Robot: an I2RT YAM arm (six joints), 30 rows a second.
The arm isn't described. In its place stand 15 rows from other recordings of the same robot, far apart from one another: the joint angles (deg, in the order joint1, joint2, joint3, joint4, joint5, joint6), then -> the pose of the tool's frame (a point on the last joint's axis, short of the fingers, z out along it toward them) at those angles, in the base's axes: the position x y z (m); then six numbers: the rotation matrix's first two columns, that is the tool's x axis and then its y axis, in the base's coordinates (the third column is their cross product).
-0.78 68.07 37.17 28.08 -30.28 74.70 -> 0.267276, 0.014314, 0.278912, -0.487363, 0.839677, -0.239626, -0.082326, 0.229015, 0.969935
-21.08 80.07 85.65 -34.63 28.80 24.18 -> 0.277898, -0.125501, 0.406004, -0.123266, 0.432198, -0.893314, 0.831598, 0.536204, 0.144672
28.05 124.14 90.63 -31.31 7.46 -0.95 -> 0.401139, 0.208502, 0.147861, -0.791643, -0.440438, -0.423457, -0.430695, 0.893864, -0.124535
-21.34 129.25 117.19 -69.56 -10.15 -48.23 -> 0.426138, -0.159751, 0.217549, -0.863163, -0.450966, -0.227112, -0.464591, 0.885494, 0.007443
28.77 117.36 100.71 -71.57 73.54 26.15 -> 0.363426, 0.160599, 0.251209, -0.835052, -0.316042, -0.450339, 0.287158, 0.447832, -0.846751
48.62 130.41 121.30 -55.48 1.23 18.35 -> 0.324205, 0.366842, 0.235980, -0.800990, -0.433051, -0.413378, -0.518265, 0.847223, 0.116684
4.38 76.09 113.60 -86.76 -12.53 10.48 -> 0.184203, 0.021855, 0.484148, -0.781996, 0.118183, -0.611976, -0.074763, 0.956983, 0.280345
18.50 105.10 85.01 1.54 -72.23 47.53 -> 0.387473, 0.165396, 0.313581, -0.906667, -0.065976, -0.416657, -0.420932, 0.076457, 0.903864
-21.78 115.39 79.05 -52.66 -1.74 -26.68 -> 0.342146, -0.135546, 0.145585, -0.995921, -0.085363, -0.029226, -0.085946, 0.996113, 0.019291
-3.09 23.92 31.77 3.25 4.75 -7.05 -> 0.120277, -0.009445, 0.334519, 0.174236, -0.131898, -0.975830, 0.157436, 0.981972, -0.104618
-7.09 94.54 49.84 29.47 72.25 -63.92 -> 0.332340, -0.075502, 0.224699, -0.967471, -0.155600, -0.199471, 0.183303, 0.112260, -0.976626
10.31 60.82 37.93 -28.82 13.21 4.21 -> 0.205762, 0.029162, 0.218694, -0.772692, -0.067919, -0.631137, 0.021861, 0.990823, -0.133389
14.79 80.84 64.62 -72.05 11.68 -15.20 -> 0.227379, 0.052580, 0.254499, -0.868623, -0.494896, 0.023921, -0.488930, 0.848329, -0.203190
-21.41 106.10 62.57 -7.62 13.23 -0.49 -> 0.351101, -0.146417, 0.157289, -0.729204, 0.276976, -0.625736, 0.482786, 0.856278, -0.183593
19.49 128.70 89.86 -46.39 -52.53 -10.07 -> 0.387900, 0.167259, 0.117292, -0.878594, -0.423790, -0.220169, -0.425363, 0.484836, 0.764199
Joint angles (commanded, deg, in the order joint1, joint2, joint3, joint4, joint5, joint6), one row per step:
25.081, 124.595, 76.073, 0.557, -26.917, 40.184
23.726, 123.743, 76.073, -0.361, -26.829, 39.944
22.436, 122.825, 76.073, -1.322, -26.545, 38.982
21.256, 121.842, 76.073, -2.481, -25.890, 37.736
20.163, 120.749, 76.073, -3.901, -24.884, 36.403
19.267, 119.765, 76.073, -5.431, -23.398, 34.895
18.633, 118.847, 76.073, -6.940, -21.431, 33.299
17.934, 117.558, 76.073, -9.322, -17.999, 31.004
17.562, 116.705, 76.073, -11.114, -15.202, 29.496
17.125, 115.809, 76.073, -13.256, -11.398, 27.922
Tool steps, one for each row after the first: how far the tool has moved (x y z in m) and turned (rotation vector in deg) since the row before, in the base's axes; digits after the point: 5 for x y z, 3 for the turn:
0.00364, -0.01002, 0.00520, -0.172, -0.125, -1.255
0.00312, -0.00976, 0.00558, -0.570, -0.666, -0.841
0.00234, -0.00932, 0.00572, -1.006, -0.807, -0.784
0.00153, -0.00906, 0.00612, -1.365, -0.777, -0.860
0.00072, -0.00796, 0.00507, -1.882, -0.750, -0.837
-0.00003, -0.00633, 0.00452, -2.315, -0.814, -0.793
-0.00104, -0.00805, 0.00594, -3.917, -0.959, -1.231
-0.00129, -0.00511, 0.00363, -3.094, -0.457, -0.994
-0.00161, -0.00634, 0.00349, -4.032, -0.334, -1.546

